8 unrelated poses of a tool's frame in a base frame.
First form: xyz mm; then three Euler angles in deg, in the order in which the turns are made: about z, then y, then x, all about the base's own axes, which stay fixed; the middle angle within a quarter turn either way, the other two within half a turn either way.
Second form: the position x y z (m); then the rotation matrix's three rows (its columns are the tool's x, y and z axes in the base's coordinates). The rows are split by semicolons. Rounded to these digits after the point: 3 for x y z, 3 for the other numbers.
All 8 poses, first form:
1: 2, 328, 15, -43.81, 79.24, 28.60
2: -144, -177, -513, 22.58, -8.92, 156.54
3: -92, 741, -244, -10.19, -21.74, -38.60
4: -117, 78, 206, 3.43, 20.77, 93.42
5: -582, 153, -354, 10.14, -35.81, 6.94
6: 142, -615, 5, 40.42, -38.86, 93.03
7: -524, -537, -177, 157.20, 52.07, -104.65
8: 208, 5, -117, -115.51, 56.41, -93.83
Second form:
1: 0.002, 0.328, 0.015; 0.135, 0.129, 0.982; -0.268, 0.959, -0.089; -0.954, -0.252, 0.164
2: -0.144, -0.177, -0.513; 0.912, -0.379, -0.155; -0.409, -0.823, -0.393; 0.022, 0.422, -0.906
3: -0.092, 0.741, -0.244; 0.914, 0.164, -0.370; 0.089, 0.810, 0.580; 0.395, -0.563, 0.726
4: -0.117, 0.078, 0.206; 0.933, -0.056, 0.355; 0.350, -0.081, -0.933; 0.081, 0.995, -0.056
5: -0.582, 0.153, -0.354; 0.798, -0.143, -0.585; 0.105, 0.990, -0.098; 0.593, 0.017, 0.805
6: 0.142, -0.615, 0.005; 0.593, -0.505, -0.627; -0.511, 0.366, -0.778; 0.622, 0.782, -0.041
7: -0.524, -0.537, -0.177; -0.567, -0.238, 0.789; 0.605, 0.529, 0.595; -0.559, 0.815, -0.155
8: 0.208, 0.005, -0.117; -0.238, 0.499, 0.833; 0.418, -0.721, 0.552; 0.877, 0.480, -0.037
